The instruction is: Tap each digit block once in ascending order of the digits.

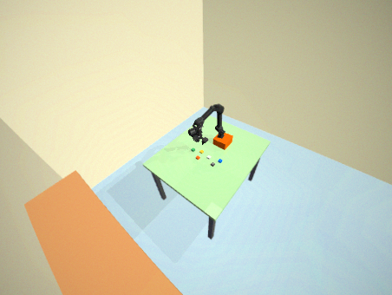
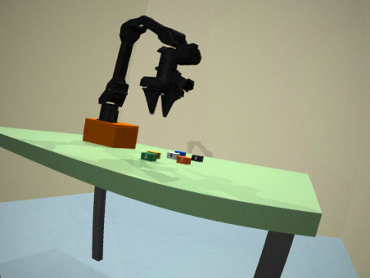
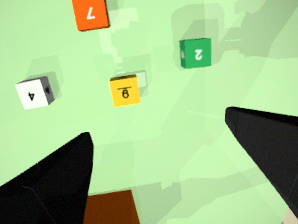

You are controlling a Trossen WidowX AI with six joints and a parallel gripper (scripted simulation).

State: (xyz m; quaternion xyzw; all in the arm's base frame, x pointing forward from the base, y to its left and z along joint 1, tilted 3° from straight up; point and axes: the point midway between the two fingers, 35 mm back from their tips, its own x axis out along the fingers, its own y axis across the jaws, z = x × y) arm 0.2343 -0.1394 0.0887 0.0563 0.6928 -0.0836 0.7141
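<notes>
Right now the green block is 12 cm below my gripper tip, 7 cm to the right of it and 1 cm ahead of it. The rest, counted from my gripper tip: yellow block 12 cm below, 2 cm to the left; orange block 12 cm below, 9 cm ahead, 3 cm to the left; white block 13 cm to the left, 12 cm below, 4 cm ahead.
</notes>
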